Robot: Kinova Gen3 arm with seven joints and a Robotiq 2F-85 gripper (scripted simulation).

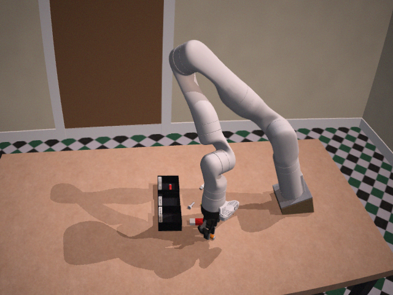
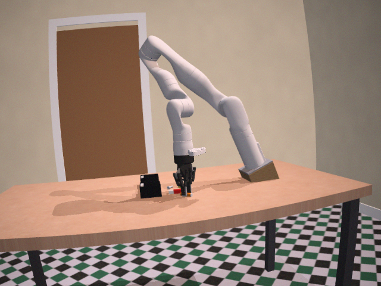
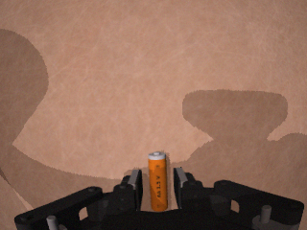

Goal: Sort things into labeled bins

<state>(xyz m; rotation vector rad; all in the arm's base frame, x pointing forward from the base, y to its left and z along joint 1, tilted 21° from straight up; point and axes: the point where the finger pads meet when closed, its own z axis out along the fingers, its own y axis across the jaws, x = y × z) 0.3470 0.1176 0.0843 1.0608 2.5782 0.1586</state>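
Now: hand 20 mm above the orange battery. The rest, counted from my hand: bolt (150 mm to the right, 40 mm ahead, 20 mm below); then red-and-white block (70 mm to the right, 30 mm ahead, 20 mm below); then yellow block (140 mm to the right, 30 mm behind, 20 mm below).
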